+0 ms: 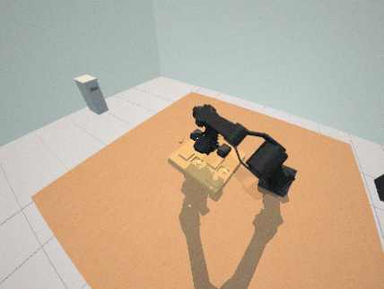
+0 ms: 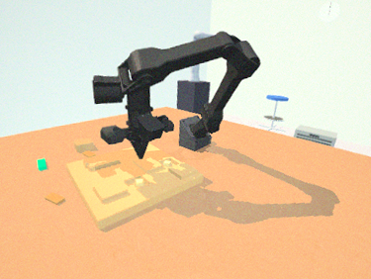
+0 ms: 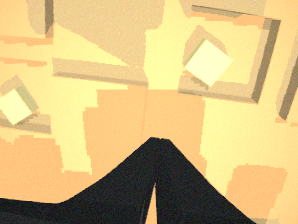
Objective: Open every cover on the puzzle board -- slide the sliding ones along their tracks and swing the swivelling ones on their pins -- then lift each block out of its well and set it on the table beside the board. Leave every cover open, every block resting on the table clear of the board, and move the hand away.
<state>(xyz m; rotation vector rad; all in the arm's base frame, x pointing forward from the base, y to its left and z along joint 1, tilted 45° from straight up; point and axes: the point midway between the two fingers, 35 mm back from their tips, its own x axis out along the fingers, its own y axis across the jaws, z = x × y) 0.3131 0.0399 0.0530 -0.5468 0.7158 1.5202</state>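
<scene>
The tan puzzle board is 10 mm ahead of my gripper tip, 20 mm to the right of it and 40 mm below it.
</scene>
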